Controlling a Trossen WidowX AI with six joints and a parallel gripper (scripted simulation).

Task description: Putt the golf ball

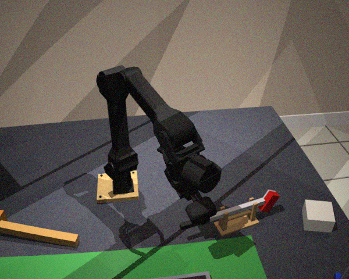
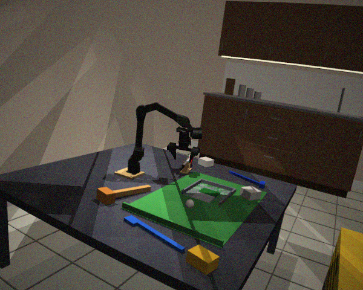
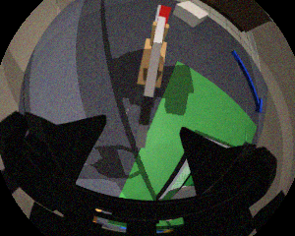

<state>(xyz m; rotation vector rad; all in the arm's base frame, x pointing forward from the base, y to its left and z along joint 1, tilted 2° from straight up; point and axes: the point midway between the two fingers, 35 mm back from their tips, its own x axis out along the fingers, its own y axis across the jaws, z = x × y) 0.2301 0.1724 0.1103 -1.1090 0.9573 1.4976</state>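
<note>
Now: the wooden stand 12 cm to the left of my gripper tip, 7 cm below it and 2 cm behind it. Round my gripper tip: green mat (25 cm ahead, 23 cm to the right, 10 cm below); white golf ball (37 cm to the right, 23 cm ahead, 7 cm below); yellow block (74 cm to the right, 46 cm ahead, 8 cm below).
</note>
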